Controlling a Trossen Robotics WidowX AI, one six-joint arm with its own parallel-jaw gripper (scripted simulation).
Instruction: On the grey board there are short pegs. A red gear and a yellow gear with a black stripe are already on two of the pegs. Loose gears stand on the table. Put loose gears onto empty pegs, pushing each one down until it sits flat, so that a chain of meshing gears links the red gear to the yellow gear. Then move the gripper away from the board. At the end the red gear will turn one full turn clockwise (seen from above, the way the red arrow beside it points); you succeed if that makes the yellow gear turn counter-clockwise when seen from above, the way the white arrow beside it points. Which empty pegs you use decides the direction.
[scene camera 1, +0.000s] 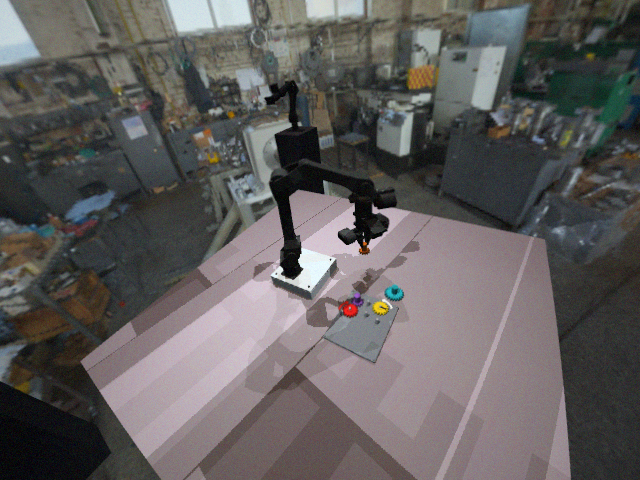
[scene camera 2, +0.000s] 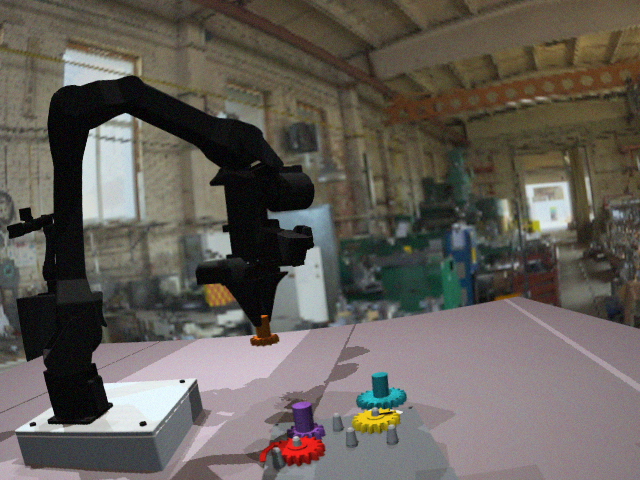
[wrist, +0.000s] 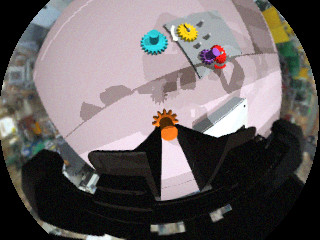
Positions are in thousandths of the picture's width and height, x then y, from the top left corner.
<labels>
My gripper shows in scene camera 1 (570, 514), in scene camera 2 (410, 676) and in the wrist view (523, 535).
</labels>
